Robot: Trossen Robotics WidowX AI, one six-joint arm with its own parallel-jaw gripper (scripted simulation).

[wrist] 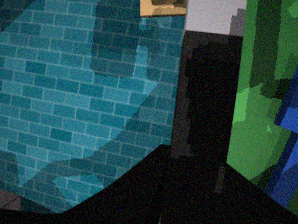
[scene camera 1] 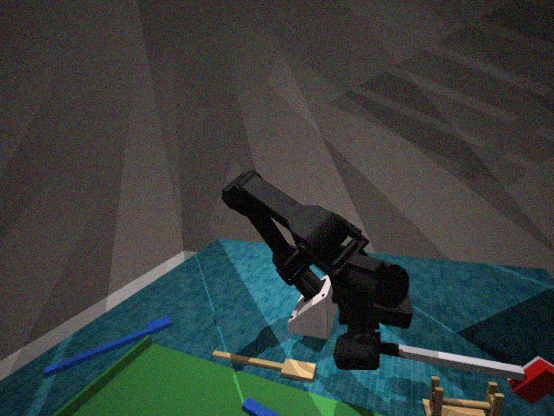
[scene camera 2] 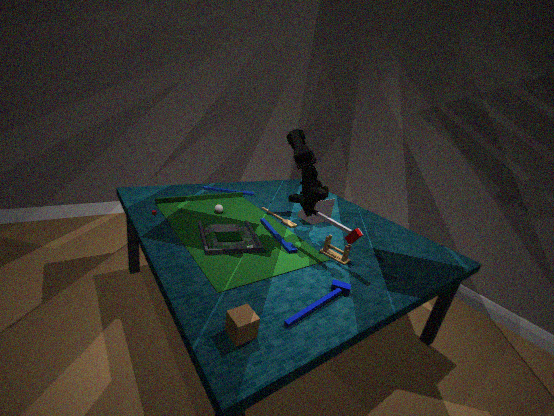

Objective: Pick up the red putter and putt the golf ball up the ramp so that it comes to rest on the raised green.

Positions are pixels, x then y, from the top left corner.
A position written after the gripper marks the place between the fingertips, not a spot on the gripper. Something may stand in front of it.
The gripper (scene camera 1: 372, 359) holds a red putter.
